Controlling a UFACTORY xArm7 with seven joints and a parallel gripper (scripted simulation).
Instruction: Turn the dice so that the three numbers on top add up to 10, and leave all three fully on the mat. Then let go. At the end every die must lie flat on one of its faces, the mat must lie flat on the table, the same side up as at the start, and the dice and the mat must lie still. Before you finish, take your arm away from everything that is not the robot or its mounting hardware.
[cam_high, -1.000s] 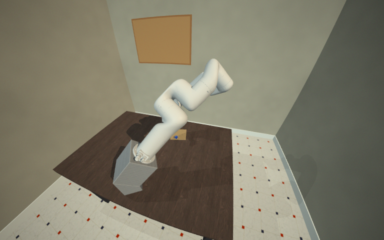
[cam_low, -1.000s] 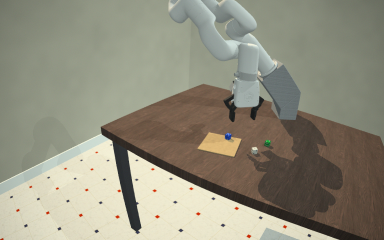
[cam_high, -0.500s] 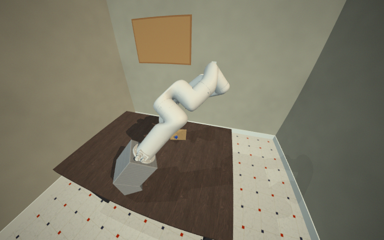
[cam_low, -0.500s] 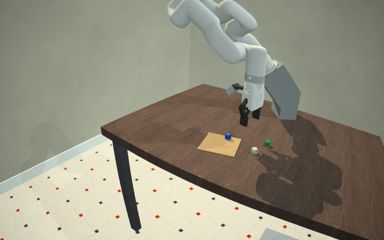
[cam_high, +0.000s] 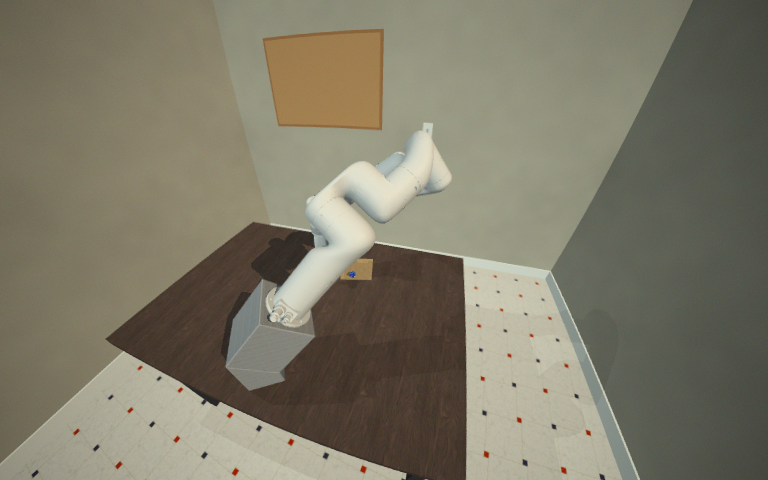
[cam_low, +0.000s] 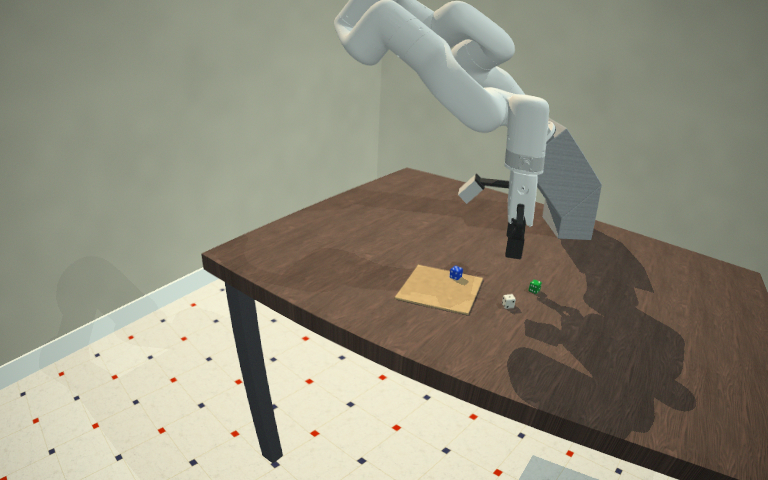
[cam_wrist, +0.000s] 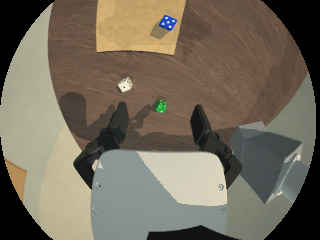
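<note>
Right now my hand is 90 mm above the green die, 60 mm to the right of it and 10 mm past it. Also, from my hand: tan mat (120 mm to the right, 100 mm below, 60 mm ahead); white die (90 mm below, 70 mm ahead, 20 mm to the left); blue die (110 mm to the right, 90 mm below, 10 mm ahead).
</note>
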